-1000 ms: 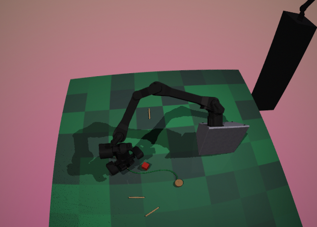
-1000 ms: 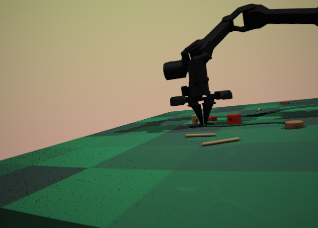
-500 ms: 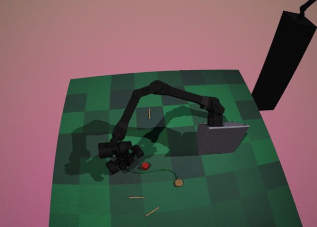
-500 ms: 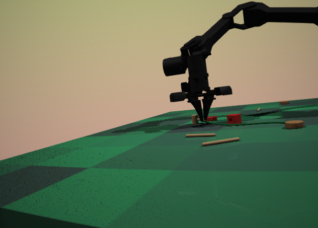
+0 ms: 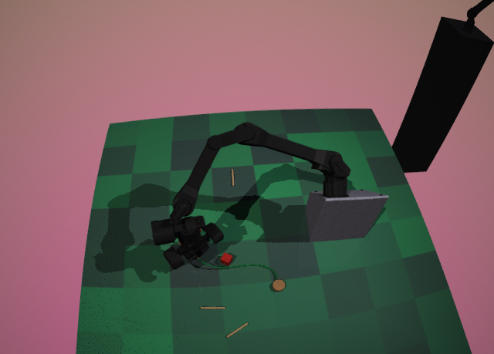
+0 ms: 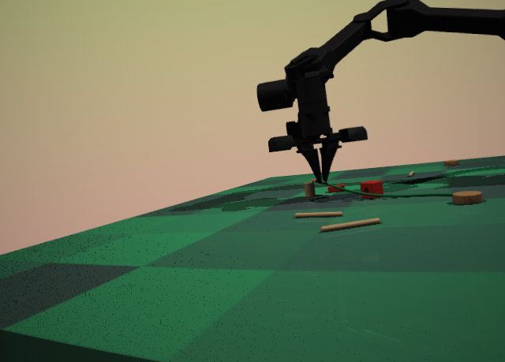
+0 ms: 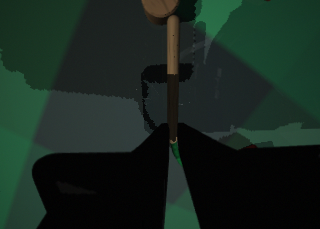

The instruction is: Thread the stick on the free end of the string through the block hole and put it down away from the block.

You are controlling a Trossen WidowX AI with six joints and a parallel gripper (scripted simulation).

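Right now the wooden peg is 6 cm to the right of my gripper tip, 5 cm ahead of it and 2 cm below it. Round my gripper tip: round wooden button: 25 cm behind, 10 cm to the left, 3 cm below; thin wooden stick: 1 cm to the right, 1 cm ahead; flat red piece: 12 cm to the right, 3 cm below, 1 cm ahead.
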